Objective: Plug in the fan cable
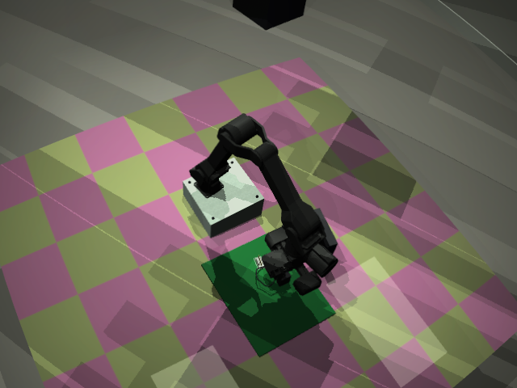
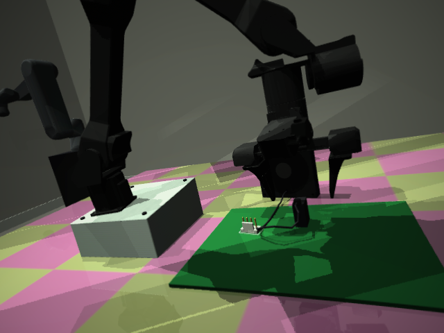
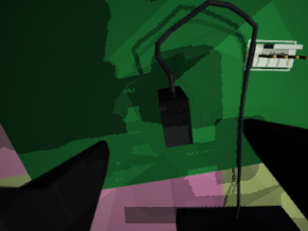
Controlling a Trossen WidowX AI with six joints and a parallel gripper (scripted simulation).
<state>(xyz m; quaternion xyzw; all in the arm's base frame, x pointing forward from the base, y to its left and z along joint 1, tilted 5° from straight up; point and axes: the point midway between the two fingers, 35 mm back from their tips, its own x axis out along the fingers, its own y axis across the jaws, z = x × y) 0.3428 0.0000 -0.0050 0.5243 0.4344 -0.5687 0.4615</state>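
The dark fan plug is 20 mm below my gripper tip and 10 mm to the right of it. Also, from my gripper tip: green board: 60 mm below, 50 mm to the right, 10 mm behind; black square fan: 130 mm to the left, 30 mm behind, 20 mm above.
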